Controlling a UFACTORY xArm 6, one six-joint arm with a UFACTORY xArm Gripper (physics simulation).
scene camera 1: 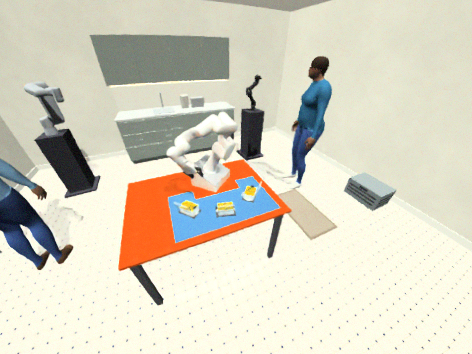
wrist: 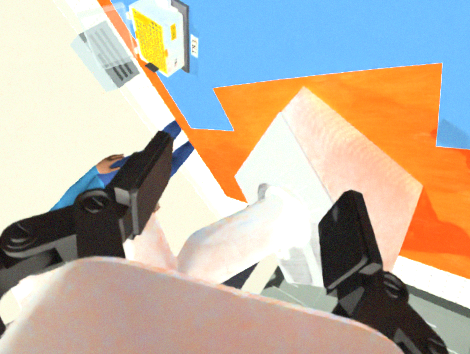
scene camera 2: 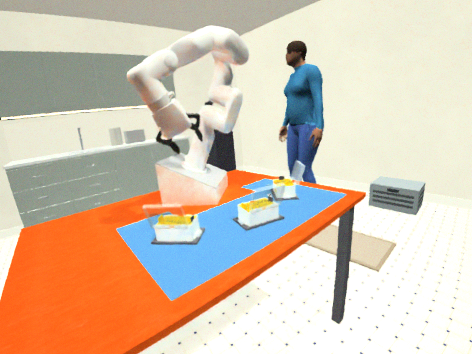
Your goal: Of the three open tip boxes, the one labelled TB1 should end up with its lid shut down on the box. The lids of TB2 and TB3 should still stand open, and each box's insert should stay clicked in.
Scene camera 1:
blue mat: 184, 227
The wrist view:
my gripper: 253, 182
blue mat: 232, 49
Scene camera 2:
my gripper: 190, 146
clear lid: 270, 196
clear lid: 159, 216
blue mat: 177, 269
